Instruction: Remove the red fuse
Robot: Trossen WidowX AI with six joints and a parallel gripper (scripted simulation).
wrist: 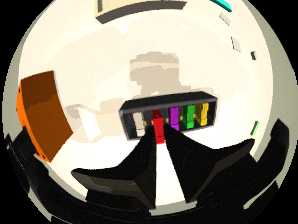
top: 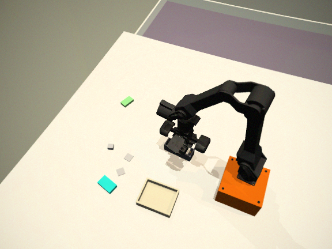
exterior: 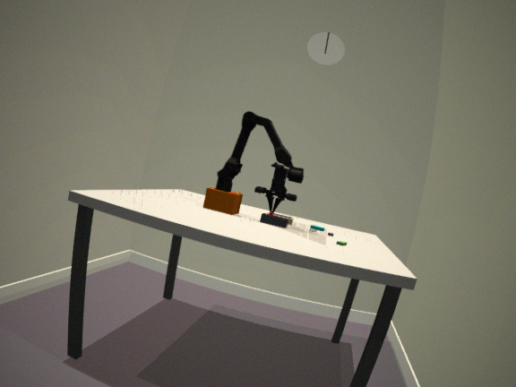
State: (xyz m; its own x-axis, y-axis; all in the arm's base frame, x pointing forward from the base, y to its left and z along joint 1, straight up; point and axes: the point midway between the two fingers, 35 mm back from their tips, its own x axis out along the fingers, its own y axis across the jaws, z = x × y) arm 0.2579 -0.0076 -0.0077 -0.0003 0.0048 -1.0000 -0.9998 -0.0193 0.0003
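Now: gripper tip 10 mm past the tray, 210 mm to the right of it and 50 mm above it. Round my gripper tip: red fuse (10 mm below); grey cube (280 mm ahead, 120 mm to the left, 50 mm below); cyan tile (190 mm ahead, 260 mm to the left, 50 mm below).
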